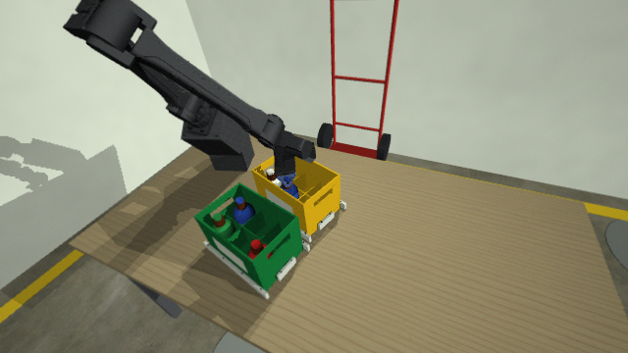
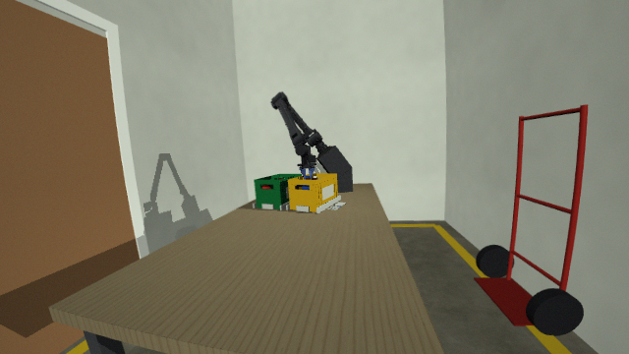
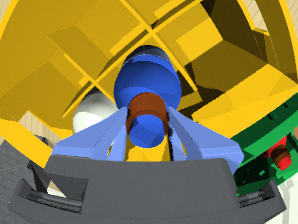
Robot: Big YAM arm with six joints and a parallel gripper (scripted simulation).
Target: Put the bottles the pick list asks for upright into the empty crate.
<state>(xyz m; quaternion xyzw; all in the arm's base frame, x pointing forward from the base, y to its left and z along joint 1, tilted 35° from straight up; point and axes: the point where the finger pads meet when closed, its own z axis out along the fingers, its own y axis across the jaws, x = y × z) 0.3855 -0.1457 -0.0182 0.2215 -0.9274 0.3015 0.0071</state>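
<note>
My hand is 1 cm short of the yellow crate, 4 cm to the right of it and 8 cm above it. From my hand the other things lie so: white-labelled bottle 9 cm behind, 4 cm to the left, 7 cm below; green crate 6 cm behind, 19 cm to the right, 8 cm below; pick list 6 cm ahead, 17 cm to the left, 16 cm below.
</note>
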